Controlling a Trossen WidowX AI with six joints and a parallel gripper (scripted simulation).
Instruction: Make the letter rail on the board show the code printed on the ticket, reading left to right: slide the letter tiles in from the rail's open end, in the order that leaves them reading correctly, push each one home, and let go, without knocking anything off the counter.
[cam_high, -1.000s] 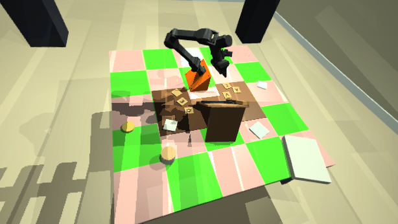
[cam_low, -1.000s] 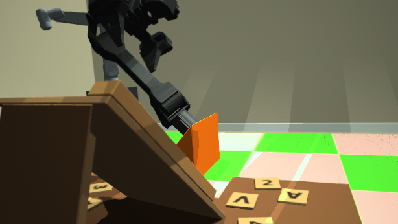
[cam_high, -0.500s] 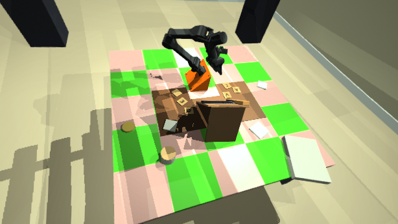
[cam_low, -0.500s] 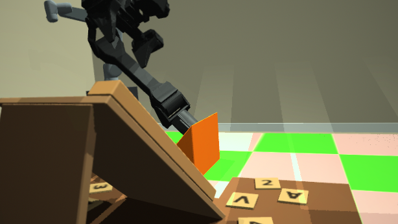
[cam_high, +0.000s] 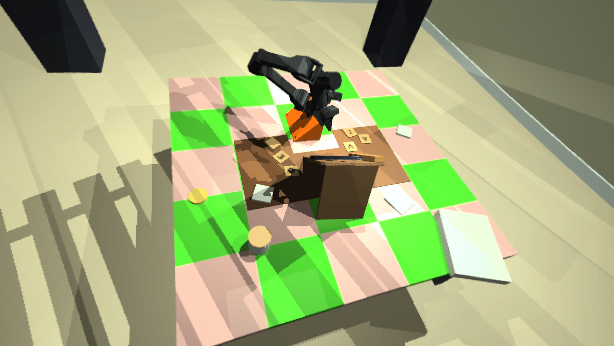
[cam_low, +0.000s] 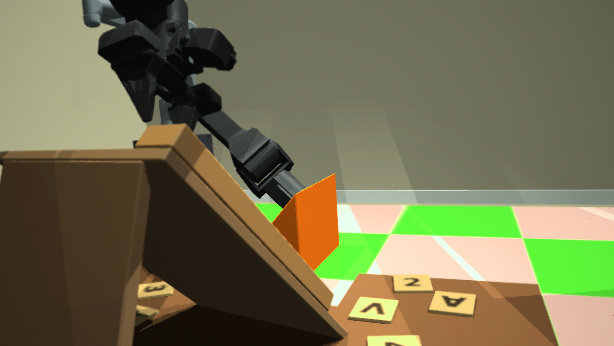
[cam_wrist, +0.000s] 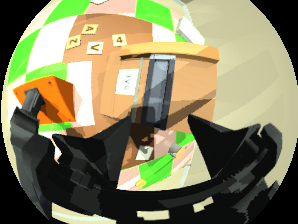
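My gripper tip is 9 cm past the tan tile, 14 cm to the left of it and 25 cm above it. Also, from my gripper tip: ticket 1 cm ahead, 7 cm to the left, 18 cm below; white slab 48 cm ahead, 52 cm to the left, 24 cm below.
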